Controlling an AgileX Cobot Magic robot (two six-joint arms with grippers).
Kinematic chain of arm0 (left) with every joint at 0, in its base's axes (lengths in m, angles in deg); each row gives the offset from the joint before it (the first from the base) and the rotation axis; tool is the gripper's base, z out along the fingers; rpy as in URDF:
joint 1: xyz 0 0 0.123 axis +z
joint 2: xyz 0 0 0 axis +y
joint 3: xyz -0.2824 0 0.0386 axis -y
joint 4: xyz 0.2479 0 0.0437 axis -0.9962 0 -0.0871
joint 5: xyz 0 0 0 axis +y
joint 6: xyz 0.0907 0 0.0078 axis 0.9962 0 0.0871
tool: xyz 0 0 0 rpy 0 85 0
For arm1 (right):
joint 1: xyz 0 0 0.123 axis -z
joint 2: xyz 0 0 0 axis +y
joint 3: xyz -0.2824 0 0.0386 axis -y
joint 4: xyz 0.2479 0 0.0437 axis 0.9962 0 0.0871
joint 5: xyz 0 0 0 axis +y
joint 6: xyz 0.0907 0 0.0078 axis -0.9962 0 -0.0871
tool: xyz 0 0 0 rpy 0 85 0
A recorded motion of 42 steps. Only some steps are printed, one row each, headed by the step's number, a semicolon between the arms.
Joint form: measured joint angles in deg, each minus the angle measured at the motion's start. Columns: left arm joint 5, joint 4, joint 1, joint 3, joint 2, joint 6; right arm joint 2, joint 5, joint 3, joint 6, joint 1, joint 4.
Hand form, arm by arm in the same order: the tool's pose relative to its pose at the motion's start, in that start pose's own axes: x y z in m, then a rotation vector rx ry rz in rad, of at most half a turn. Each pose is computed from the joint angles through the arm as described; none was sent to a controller.
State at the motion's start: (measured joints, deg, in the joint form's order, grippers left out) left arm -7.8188 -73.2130 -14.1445 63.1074 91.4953 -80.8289; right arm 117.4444 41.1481 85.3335 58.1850 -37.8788 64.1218
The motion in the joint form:
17: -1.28 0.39 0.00 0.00 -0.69 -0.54; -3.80 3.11 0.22 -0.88 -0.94 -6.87
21: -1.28 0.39 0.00 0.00 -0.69 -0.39; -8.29 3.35 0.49 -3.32 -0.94 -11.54
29: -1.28 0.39 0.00 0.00 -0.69 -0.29; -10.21 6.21 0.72 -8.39 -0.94 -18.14
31: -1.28 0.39 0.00 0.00 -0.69 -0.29; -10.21 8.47 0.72 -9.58 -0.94 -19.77
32: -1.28 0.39 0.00 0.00 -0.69 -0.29; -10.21 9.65 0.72 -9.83 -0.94 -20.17
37: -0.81 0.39 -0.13 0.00 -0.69 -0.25; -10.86 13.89 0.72 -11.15 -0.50 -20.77
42: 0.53 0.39 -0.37 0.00 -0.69 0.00; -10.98 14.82 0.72 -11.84 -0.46 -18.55
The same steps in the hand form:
17: -0.0037 -0.0029 -0.0035 0.0236 -0.0162 -0.0145; -0.0068 0.0212 -0.0178 -0.0087 0.0477 -0.1243
21: -0.0037 -0.0029 -0.0035 0.0236 -0.0163 -0.0118; -0.0197 0.0365 -0.0439 0.0295 0.0275 -0.1883
29: -0.0037 -0.0029 -0.0035 0.0236 -0.0163 -0.0101; -0.0184 0.0421 -0.0560 0.0538 0.0911 -0.1997
31: -0.0037 -0.0029 -0.0035 0.0236 -0.0163 -0.0101; -0.0144 0.0428 -0.0564 0.0422 0.1343 -0.1960
32: -0.0037 -0.0029 -0.0035 0.0236 -0.0163 -0.0101; -0.0126 0.0435 -0.0566 0.0322 0.1531 -0.1949
37: -0.0035 -0.0030 -0.0034 0.0176 -0.0146 -0.0087; -0.0090 0.0469 -0.0628 -0.0035 0.2013 -0.1751
42: -0.0029 -0.0024 -0.0033 -0.0017 -0.0101 -0.0030; -0.0100 0.0504 -0.0635 -0.0339 0.1902 -0.1385

